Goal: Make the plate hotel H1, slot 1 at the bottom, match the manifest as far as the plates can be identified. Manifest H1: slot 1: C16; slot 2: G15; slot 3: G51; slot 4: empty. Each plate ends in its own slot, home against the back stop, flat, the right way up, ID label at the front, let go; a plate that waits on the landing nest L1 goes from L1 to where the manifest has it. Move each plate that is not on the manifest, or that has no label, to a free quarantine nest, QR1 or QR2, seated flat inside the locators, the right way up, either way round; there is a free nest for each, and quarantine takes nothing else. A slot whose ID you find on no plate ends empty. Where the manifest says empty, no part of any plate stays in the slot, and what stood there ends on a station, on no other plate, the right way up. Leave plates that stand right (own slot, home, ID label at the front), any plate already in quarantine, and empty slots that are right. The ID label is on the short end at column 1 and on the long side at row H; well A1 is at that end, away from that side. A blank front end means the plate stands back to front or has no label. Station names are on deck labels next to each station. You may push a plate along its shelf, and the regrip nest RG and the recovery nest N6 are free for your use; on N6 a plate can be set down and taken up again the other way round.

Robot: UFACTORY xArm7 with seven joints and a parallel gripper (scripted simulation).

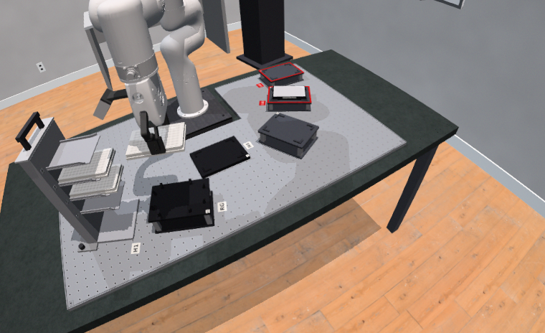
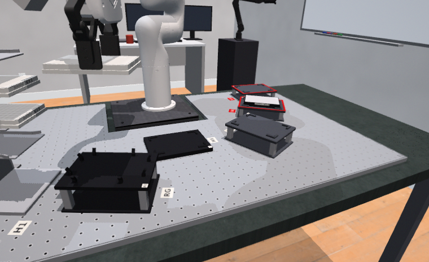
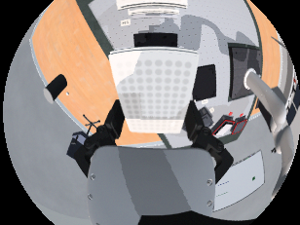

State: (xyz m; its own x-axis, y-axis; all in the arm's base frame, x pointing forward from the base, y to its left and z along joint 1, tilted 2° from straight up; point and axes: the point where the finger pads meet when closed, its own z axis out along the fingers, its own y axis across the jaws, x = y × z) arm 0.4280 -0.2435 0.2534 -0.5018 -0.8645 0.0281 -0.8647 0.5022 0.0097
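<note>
My gripper is now 210 mm above the black regrip nest RG and 10 mm to the left of it. Also, from my hand: deck label H1 (270 mm below, 180 mm to the right, 10 mm ahead); RG deck label (270 mm below, 80 mm to the left, 50 mm ahead); plate hotel H1 (240 mm to the right, 140 mm behind, 110 mm below).
</note>
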